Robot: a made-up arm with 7 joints.
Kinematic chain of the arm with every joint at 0, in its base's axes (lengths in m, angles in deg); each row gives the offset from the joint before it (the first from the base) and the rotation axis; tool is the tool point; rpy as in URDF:
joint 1: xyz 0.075 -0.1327 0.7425 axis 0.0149 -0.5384 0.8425
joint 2: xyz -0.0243 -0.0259 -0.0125 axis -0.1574 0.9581 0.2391
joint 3: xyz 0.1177 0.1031 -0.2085 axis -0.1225 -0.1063 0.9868
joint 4: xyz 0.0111 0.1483 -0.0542 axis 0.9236 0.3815 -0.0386
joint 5: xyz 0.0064 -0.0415 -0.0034 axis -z
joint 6: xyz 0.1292 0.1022 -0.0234 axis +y
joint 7: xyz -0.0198 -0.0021 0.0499 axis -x
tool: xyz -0.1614 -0.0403 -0.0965 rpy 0 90 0
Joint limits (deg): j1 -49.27..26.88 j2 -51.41..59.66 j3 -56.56..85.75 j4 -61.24..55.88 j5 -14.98..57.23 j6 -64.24..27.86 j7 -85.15..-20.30
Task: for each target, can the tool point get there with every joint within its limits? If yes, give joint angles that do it. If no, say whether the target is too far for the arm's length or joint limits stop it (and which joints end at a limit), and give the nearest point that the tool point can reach.
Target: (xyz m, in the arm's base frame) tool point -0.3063 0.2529 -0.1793
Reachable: no: too far | nearest point -0.1767 0.1074 0.1563 | short by 0.388 m
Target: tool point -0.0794 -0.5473 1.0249
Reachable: no: joint limits stop it (at a limit: joint 1, joint 2, joint 3, joint 4, joint 5, joint 7) | nearest point -0.2031 -0.3087 0.6664 | short by 0.448 m
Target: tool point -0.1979 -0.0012 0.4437
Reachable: yes | joints 8.22 24.12 58.83 11.79 8.02 6.02 -54.72
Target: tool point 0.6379 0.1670 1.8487
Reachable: no: too far | nearest point 0.4473 0.1832 1.0724 | short by 0.800 m
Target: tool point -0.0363 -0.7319 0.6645
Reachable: no: joint limits stop it (at a limit: joint 1, joint 2, joint 3, joint 4, joint 5, joint 6) | nearest point 0.1974 -0.4865 0.5816 | short by 0.349 m
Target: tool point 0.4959 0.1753 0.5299
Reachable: yes | joints 6.40 -14.07 -45.10 39.08 28.38 -30.83 -50.36
